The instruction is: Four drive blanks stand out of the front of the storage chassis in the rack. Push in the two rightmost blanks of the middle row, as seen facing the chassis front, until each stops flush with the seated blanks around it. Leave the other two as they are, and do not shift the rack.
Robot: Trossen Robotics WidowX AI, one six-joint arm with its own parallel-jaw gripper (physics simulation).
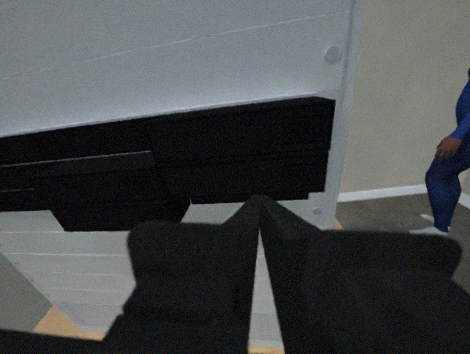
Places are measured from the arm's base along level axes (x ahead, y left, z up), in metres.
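Where they show: gripper, between the fingertips: (258, 201).
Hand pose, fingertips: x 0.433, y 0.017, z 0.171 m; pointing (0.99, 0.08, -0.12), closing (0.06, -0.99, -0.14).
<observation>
Things, the pixels of their top centre, and the offset from my fingertips. Level surfaces: height alone.
- middle-row right blank, centre of its top: (243, 135) dx +0.070, dy +0.012, dz +0.025 m
- bottom-row blank, centre of its top: (144, 172) dx +0.067, dy +0.122, dz -0.003 m
- light wooden surface, height of its surface: dz -0.392 m
The storage chassis front (240, 132) is a dark band across the rack, with its right end at the rack's right side. At the right, a block of blanks stands forward in the upper and middle rows; the middle-row right blank (250, 172) has its lower edge just above the fingertips. Left of it, another blank (95, 163) shows a slightly lighter top face. Below that, a bottom-row blank (120, 215) juts out over the pale panels. Seams are very dark, so exact depths are hard to tell. My gripper (258, 201) is shut and empty, its tips overlapping the band's lower edge; contact cannot be told.
The pale rack (343, 125) has plain panels above and below the dark band, with round screws near its right edge. A light wooden surface (62, 325) shows under it. At the far right a person in blue (447, 177) stands on the grey floor by the wall.
</observation>
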